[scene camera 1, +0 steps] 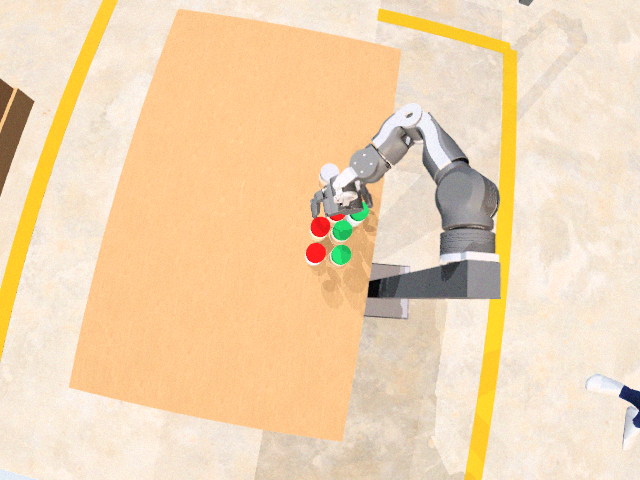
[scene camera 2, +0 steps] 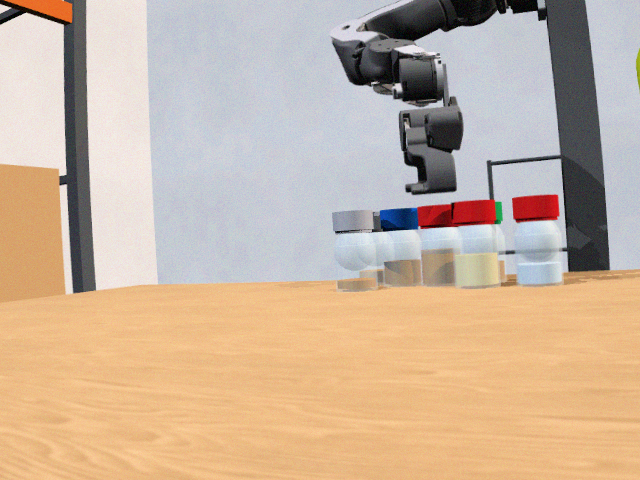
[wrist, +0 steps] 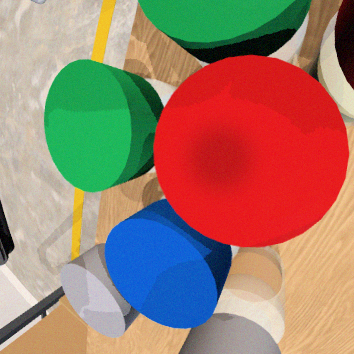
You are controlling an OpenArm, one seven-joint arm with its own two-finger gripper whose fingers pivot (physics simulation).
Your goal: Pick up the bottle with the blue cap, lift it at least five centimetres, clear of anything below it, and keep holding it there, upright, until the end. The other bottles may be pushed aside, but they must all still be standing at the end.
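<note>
The bottle with the blue cap (scene camera 2: 399,219) (wrist: 162,272) stands upright on the table among other bottles. It is hidden under the gripper in scene camera 1. My gripper (scene camera 1: 341,205) (scene camera 2: 431,189) is open and empty, fingers pointing down, a little above cap height. In scene camera 2 it is right of the blue cap, over the red caps. A red-capped bottle (scene camera 2: 436,215) (wrist: 250,150) stands right beside the blue one and fills the middle of the wrist view. A grey-capped bottle (scene camera 2: 353,220) (wrist: 232,337) stands on its other side. The fingertips do not show in the wrist view.
Another grey-capped bottle (wrist: 95,300) and a green-capped bottle (scene camera 1: 359,210) (wrist: 90,125) stand near the blue one, towards the table's robot-side edge. More red (scene camera 1: 320,226) and green (scene camera 1: 341,230) caps stand beyond. All bottles in view stand on the wooden table (scene camera 1: 206,258).
</note>
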